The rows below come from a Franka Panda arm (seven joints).
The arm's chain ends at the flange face. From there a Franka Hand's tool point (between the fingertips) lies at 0.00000 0.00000 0.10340 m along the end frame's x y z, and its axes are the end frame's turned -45 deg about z.
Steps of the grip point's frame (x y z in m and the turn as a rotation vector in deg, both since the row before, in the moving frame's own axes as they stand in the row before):
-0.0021 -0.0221 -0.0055 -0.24 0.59 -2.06
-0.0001 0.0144 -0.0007 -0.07 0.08 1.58
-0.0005 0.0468 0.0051 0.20 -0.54 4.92
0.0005 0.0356 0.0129 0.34 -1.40 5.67
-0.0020 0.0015 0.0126 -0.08 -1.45 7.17
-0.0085 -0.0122 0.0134 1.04 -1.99 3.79
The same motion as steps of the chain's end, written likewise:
-0.0182 -0.0137 -0.0055 0.25 0.59 -2.06
0.0099 0.0103 -0.0007 0.01 0.11 1.58
0.0337 0.0331 0.0051 -0.24 -0.52 4.92
0.0278 0.0236 0.0129 -0.75 -1.23 5.67
0.0015 0.0006 0.0126 -1.08 -0.97 7.17
-0.0107 -0.0037 0.0135 -0.67 -2.14 3.79

